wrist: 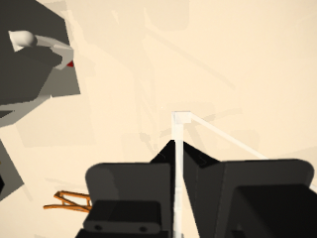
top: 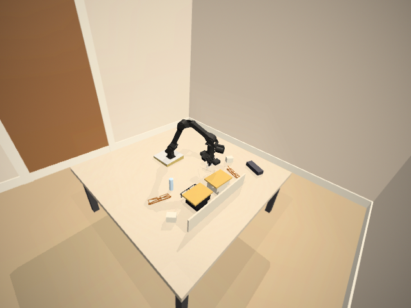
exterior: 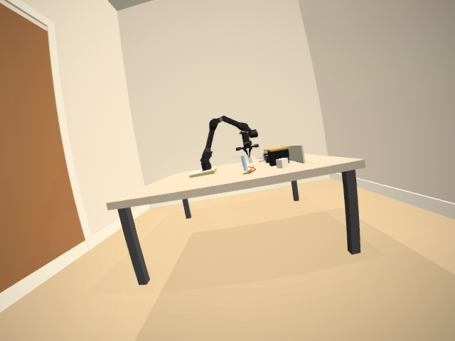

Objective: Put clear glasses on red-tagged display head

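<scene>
The clear stand lies 7 cm behind my gripper tip, 8 cm to the left of it and 3 cm below it. Round my gripper tip: grey panel: 31 cm ahead, 19 cm to the right; black display head: 18 cm ahead, 31 cm to the right; pale display head: 16 cm ahead, 9 cm to the right.
</scene>
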